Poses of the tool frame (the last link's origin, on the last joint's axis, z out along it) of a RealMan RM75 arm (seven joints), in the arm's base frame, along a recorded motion.
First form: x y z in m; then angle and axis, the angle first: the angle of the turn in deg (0 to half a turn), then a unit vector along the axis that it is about.
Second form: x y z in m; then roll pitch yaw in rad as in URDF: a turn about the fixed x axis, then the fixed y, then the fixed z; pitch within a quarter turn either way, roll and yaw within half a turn. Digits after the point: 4 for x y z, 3 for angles.
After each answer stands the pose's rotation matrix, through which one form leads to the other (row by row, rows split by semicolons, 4 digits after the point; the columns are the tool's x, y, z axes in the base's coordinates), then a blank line. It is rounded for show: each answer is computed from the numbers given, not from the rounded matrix.
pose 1, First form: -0.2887 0.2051 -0.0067 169.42 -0.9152 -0.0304 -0.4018
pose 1, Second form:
-0.2887 0.2051 -0.0067 -2.928 -0.825 -0.027
0.6780 0.1289 0.7237; -0.0186 -0.9812 0.1923; 0.7348 -0.1438 -0.6628

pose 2, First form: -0.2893 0.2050 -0.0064 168.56 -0.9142 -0.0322 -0.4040
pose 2, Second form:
-0.2893 0.2050 -0.0064 -2.909 -0.830 -0.032
0.6748 0.1384 0.7249; -0.0218 -0.9781 0.2071; 0.7377 -0.1556 -0.6569

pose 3, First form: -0.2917 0.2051 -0.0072 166.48 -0.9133 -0.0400 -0.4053
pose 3, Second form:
-0.2917 0.2051 -0.0072 -2.869 -0.832 -0.034
0.6729 0.1668 0.7207; -0.0227 -0.9691 0.2455; 0.7394 -0.1815 -0.6483

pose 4, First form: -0.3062 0.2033 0.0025 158.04 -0.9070 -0.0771 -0.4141
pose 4, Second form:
-0.3062 0.2033 0.0025 -2.706 -0.852 -0.030
0.6581 0.2896 0.6950; -0.0201 -0.9160 0.4007; 0.7527 -0.2776 -0.5970

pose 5, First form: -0.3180 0.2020 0.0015 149.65 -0.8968 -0.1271 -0.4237
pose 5, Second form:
-0.3180 0.2020 0.0015 -2.553 -0.882 -0.003
0.6354 0.4265 0.6437; -0.0017 -0.8329 0.5535; 0.7722 -0.3528 -0.5285

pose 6, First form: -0.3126 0.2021 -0.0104 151.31 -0.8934 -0.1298 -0.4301
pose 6, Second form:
-0.3126 0.2021 -0.0104 -2.593 -0.901 0.018
0.6211 0.4242 0.6590; 0.0112 -0.8456 0.5337; 0.7836 -0.3241 -0.5300

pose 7, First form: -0.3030 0.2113 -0.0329 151.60 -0.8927 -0.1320 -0.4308
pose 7, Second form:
-0.3030 0.2113 -0.0329 -2.602 -0.904 0.027
0.6184 0.4264 0.6601; 0.0166 -0.8469 0.5315; 0.7857 -0.3177 -0.5308

